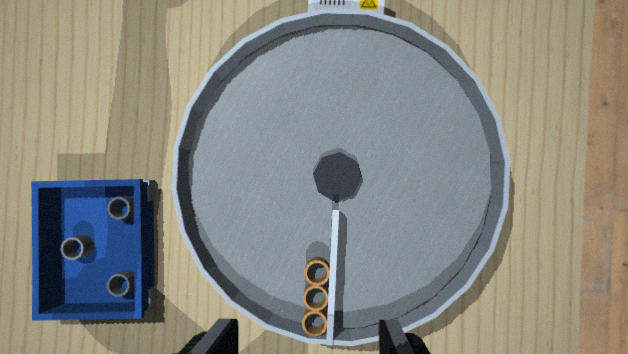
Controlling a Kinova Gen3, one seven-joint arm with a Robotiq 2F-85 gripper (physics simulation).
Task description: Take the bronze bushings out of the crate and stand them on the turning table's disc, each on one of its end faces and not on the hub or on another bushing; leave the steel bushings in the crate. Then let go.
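Places are measured from the arm's base along level axes (x ahead, y left, z up), in metres.
Pixels of known places: gripper, fingertip midpoint: (308, 344).
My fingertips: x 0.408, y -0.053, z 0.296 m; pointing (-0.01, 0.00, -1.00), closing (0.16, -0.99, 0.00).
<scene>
For each thing: its middle in the pictures, then the offset to it from my fingertips. "spot": a spot on its surface instead.
- grey disc, body centre: (337, 176) 0.070 m ahead, 0.006 m right, 0.391 m down
- thin white bar, surface spot: (334, 270) spot: 0.047 m back, 0.020 m right, 0.357 m down
- dark hub, body centre: (337, 176) 0.070 m ahead, 0.006 m right, 0.386 m down
- blue crate, body centre: (97, 246) 0.078 m back, 0.315 m left, 0.417 m down
- turning table's raised rim, surface spot: (505, 165) spot: 0.114 m ahead, 0.208 m right, 0.358 m down
- white housing, surface spot: (346, 6) spot: 0.294 m ahead, 0.015 m left, 0.384 m down
Three bronze bushings, the upper (318, 261), the middle (305, 298) and the lower (314, 334), stand upright in a row on the grey disc (400, 125), left of a thin white bar (334, 270). They look close together or touching, apart from the dark hub (338, 176). Three steel bushings, at the upper right (131, 205), left (87, 246) and lower right (131, 281), stand in the blue crate (137, 250); no bronze one shows in it. My gripper (308, 336) is open and empty, high above the disc's near edge; parts of its fingers show at the bottom.
The turning table's raised rim (505, 165) surrounds the disc. The white bar runs from near the hub to the near rim. A white housing (346, 6) with a yellow warning label sits at the far rim. The crate stands left of the turning table on a pale wooden top.
</scene>
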